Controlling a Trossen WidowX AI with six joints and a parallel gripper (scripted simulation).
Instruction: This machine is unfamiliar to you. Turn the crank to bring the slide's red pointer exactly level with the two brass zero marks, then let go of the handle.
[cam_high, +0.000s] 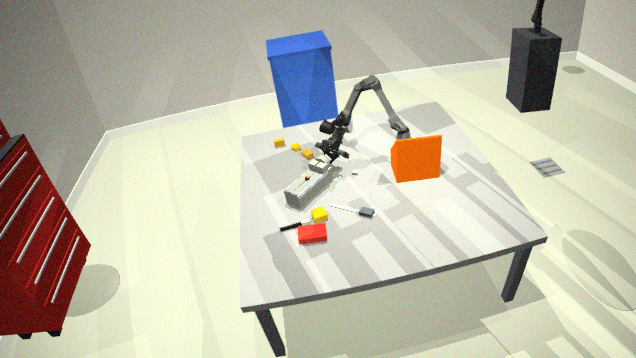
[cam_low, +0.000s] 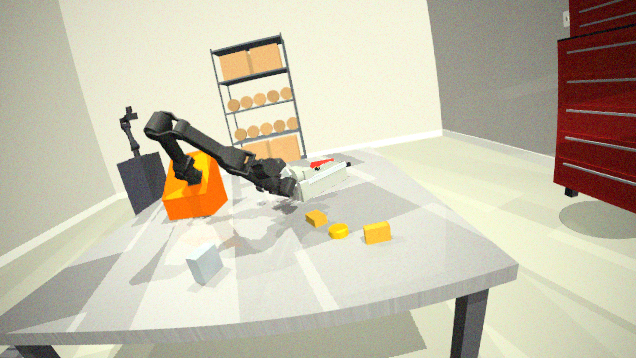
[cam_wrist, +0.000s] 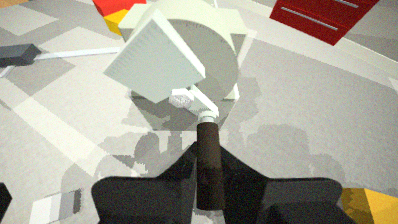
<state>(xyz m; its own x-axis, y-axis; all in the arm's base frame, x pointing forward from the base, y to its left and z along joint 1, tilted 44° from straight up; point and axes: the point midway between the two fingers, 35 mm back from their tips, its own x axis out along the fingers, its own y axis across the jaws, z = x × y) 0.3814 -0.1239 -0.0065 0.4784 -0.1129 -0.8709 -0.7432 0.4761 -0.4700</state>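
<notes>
Now: gripper tip 30 mm below the dark brown crank handle, 10 mm to the left of it and 10 mm past it. Round my gripper tip: yellow block (340 mm to the left, 60 mm ahead, 20 mm below); grey cube (390 mm to the right, 160 mm behind); red pointer (140 mm to the left, 100 mm ahead, 40 mm above).
</notes>
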